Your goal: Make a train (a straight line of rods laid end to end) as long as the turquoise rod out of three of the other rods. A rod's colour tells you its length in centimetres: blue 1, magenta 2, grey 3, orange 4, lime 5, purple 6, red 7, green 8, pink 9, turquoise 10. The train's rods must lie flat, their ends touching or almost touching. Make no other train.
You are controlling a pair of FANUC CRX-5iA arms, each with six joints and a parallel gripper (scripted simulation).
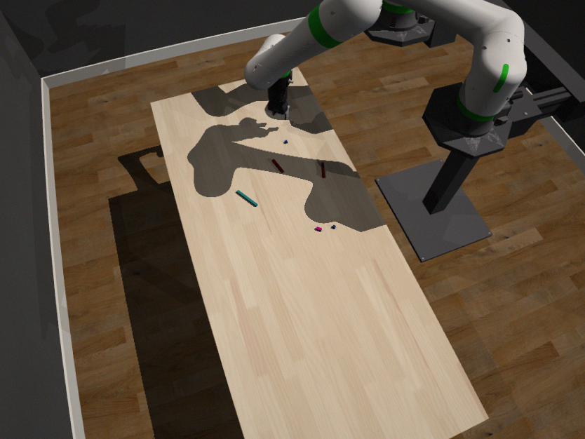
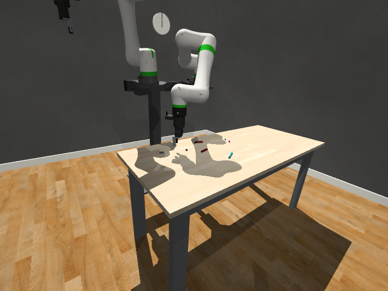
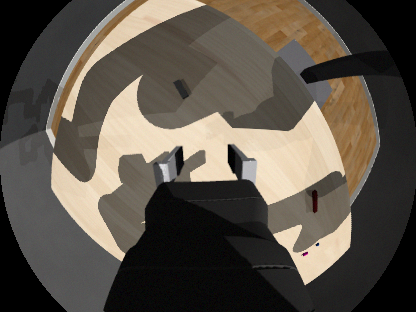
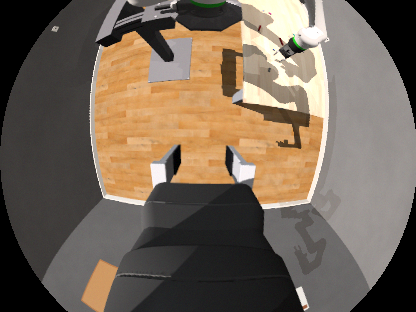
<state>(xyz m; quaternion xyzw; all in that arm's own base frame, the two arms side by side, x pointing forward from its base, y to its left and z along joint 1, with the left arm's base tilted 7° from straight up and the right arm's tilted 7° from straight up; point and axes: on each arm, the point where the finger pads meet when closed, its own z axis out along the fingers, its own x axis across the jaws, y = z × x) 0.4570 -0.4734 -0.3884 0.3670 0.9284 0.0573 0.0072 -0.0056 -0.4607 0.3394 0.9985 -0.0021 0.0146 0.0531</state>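
Now: the turquoise rod 320 mm to the left of my left hand, 230 mm ahead of it and 80 mm below it. Round my left hand: grey rod: 90 mm to the right, 80 mm below, 30 mm behind; then magenta rod: 520 mm to the left, 80 mm below, 10 mm ahead.
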